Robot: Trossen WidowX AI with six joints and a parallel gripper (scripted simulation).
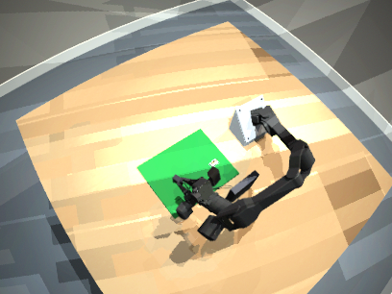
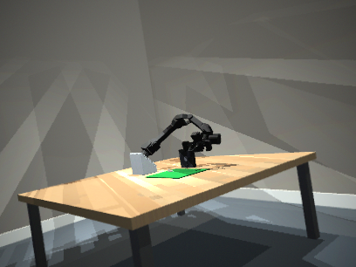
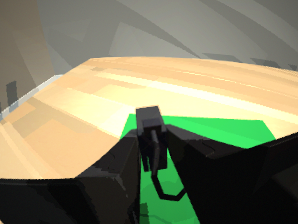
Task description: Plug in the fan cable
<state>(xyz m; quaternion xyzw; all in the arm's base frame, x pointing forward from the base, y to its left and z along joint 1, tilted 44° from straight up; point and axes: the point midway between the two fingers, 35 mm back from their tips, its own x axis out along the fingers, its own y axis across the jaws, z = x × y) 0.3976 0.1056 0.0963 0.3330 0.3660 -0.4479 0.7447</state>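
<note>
Now: gripper tip 130 mm above the green board, 80 mm past it and 60 mm to the left of it. Also, from my gripper tip: black fan plug: 10 mm below; then white four-pin fan header: 180 mm behind, 120 mm below, 40 mm to the right; then black fan: 190 mm behind, 100 mm to the left, 60 mm below.
</note>
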